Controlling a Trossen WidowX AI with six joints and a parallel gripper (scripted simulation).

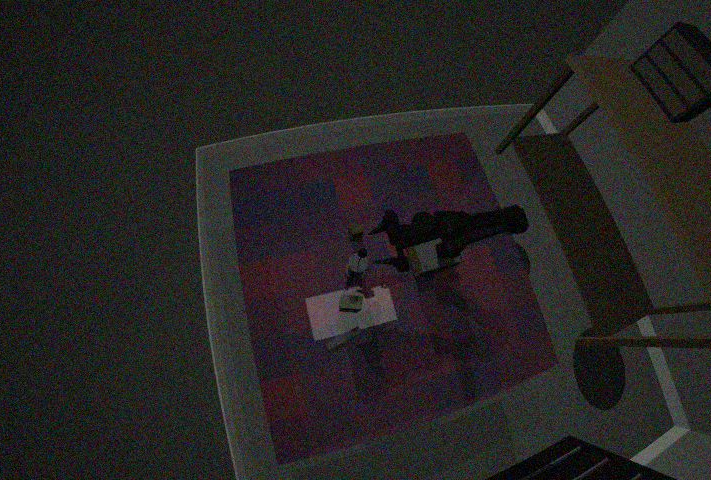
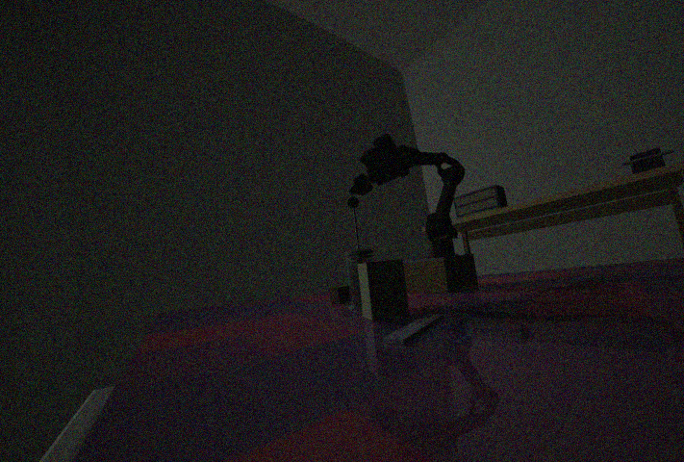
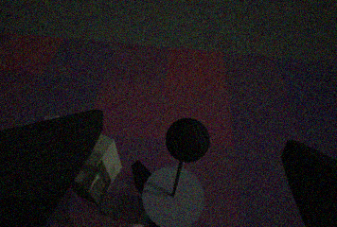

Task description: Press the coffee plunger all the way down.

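Now: gripper tip 190 mm above the glass press, 30 mm short of it and 10 mm to the right of it.
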